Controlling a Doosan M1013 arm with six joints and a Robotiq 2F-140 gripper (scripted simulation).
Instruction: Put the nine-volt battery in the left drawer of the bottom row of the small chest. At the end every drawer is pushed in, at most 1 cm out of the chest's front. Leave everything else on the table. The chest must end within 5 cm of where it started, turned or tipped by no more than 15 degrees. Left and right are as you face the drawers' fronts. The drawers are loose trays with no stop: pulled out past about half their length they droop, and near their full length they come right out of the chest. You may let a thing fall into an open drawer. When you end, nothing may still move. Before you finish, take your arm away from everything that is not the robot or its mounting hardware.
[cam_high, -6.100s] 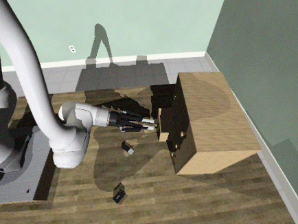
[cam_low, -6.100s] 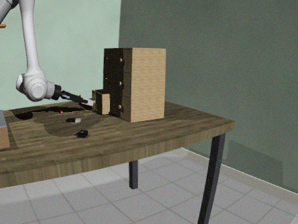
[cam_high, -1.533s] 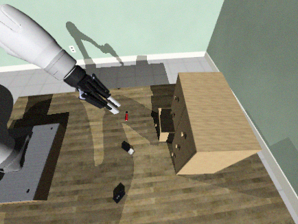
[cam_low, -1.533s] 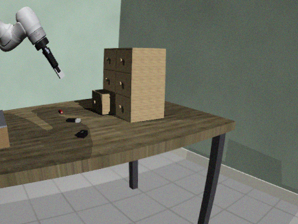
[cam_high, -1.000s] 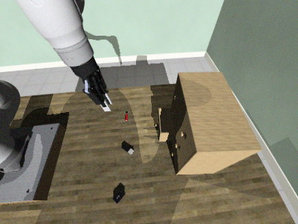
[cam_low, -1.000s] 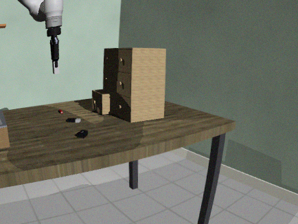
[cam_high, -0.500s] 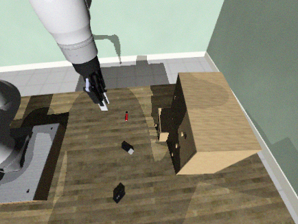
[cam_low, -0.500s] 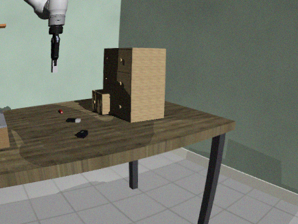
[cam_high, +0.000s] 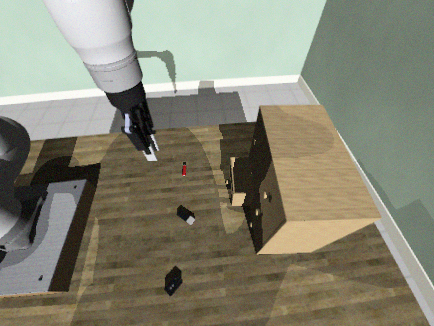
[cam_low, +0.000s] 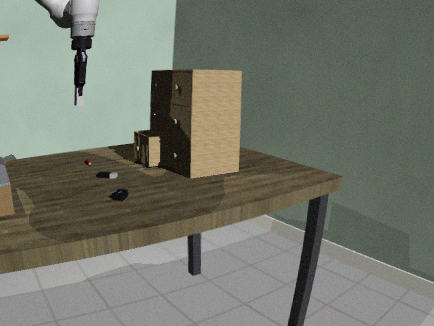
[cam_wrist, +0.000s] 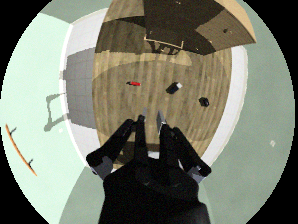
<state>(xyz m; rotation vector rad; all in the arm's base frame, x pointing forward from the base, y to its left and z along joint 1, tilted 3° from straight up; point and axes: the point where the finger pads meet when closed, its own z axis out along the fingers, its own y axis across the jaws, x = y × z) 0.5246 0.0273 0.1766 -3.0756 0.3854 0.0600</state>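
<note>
Right now the nine-volt battery is 2 cm behind my hand, 32 cm to the right of it and 25 cm below it. Round my hand: small red object (7 cm ahead, 7 cm to the left, 25 cm below); small white-and-dark object (5 cm ahead, 13 cm to the right, 26 cm below).
</note>
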